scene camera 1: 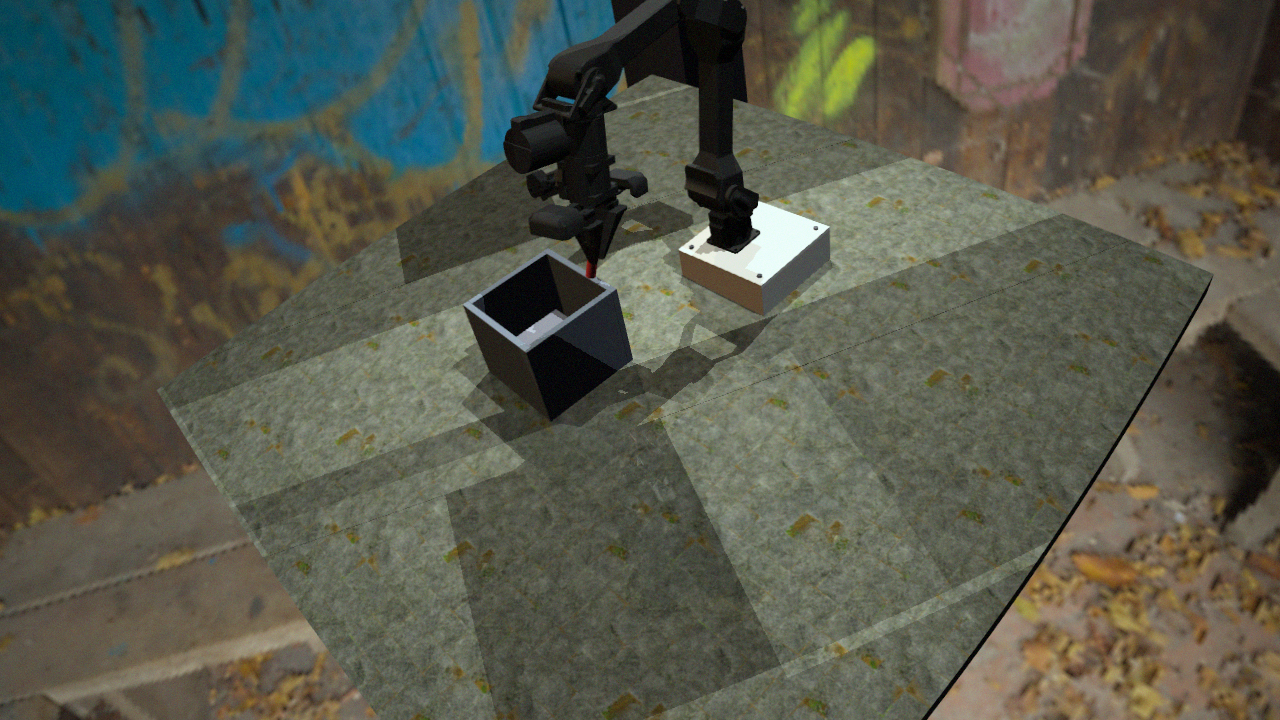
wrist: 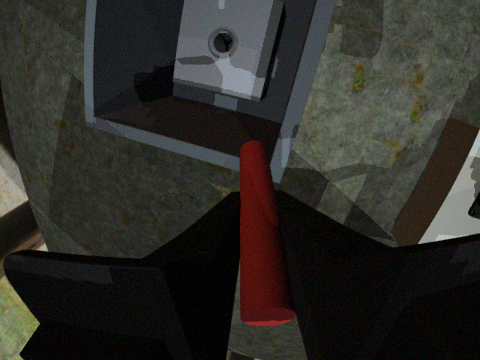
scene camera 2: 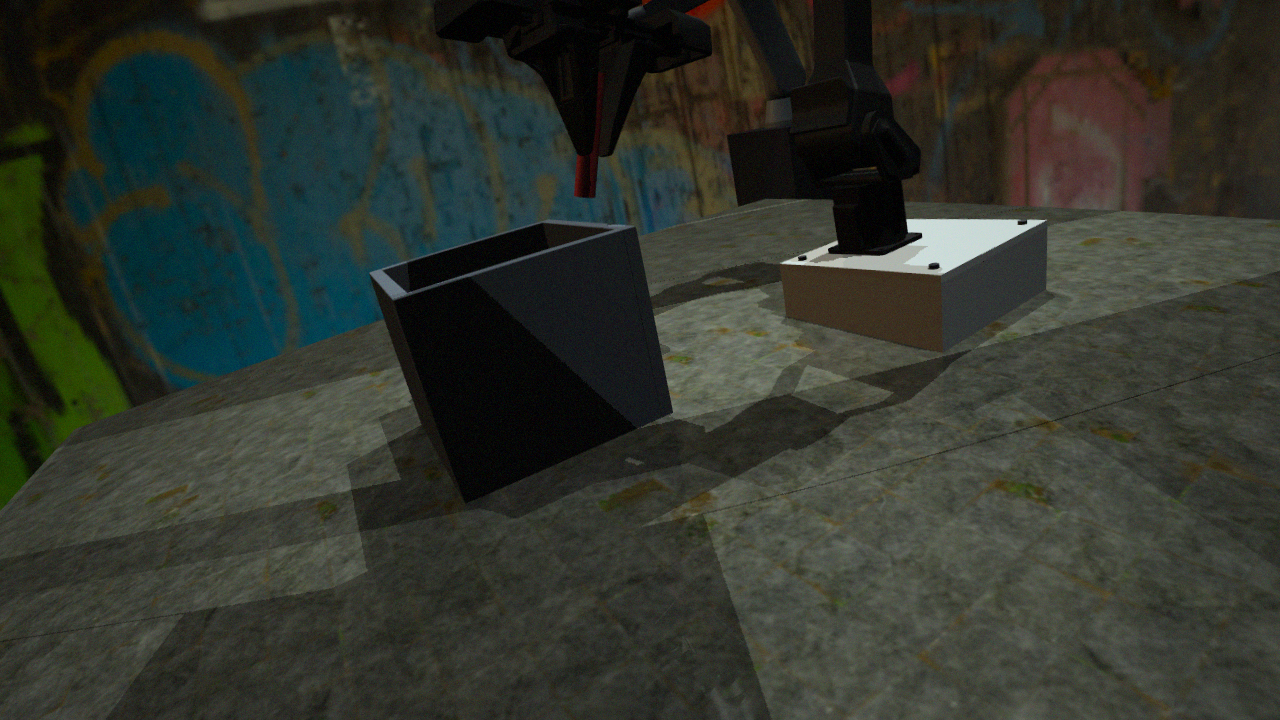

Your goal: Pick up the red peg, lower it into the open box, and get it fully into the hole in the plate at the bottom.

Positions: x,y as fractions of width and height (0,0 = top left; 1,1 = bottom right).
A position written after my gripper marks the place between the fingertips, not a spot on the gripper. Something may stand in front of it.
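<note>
I can see a red peg (wrist: 0.56,0.82). There is also a dark grey box (scene camera 1: 0.44,0.50), which I find again in scene camera 2 (scene camera 2: 0.41,0.49) and in the wrist view (wrist: 0.27,0.17). My own gripper (scene camera 1: 0.47,0.36) is visible as well, both in scene camera 2 (scene camera 2: 0.47,0.22) and in the wrist view (wrist: 0.53,0.56).
</note>
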